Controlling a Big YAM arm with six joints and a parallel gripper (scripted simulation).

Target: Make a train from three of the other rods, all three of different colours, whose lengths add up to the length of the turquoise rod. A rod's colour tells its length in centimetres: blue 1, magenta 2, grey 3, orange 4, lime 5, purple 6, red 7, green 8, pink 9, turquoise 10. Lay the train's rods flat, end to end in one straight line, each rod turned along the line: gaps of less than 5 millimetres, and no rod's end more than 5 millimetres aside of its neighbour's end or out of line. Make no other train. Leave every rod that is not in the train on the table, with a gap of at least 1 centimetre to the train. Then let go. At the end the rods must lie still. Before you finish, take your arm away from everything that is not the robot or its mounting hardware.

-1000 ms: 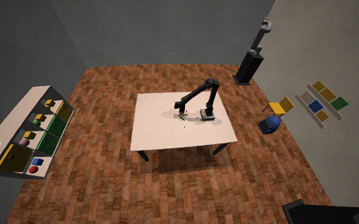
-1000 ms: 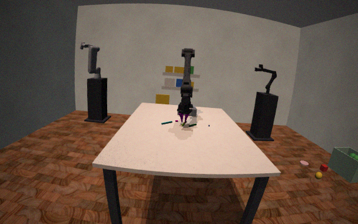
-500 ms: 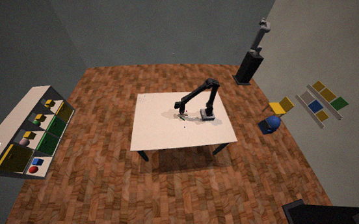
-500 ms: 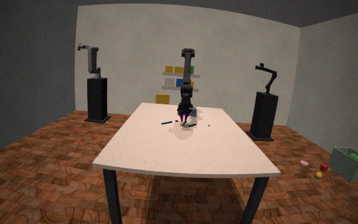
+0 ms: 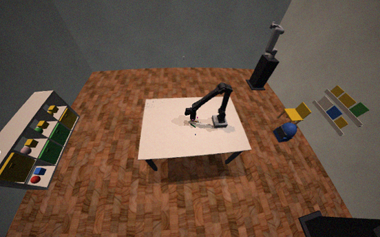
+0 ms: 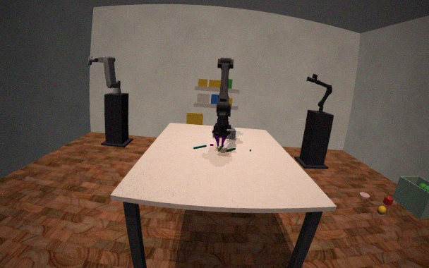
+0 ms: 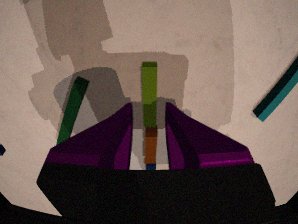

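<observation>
Now: the lime rod 2 cm below my hand. The rest, counted from my hand: magenta rod 7 cm behind, 5 cm to the right, 2 cm below; then orange rod 5 cm behind, 2 cm below, 1 cm to the left; then green rod 7 cm to the left, 2 cm below.
</observation>
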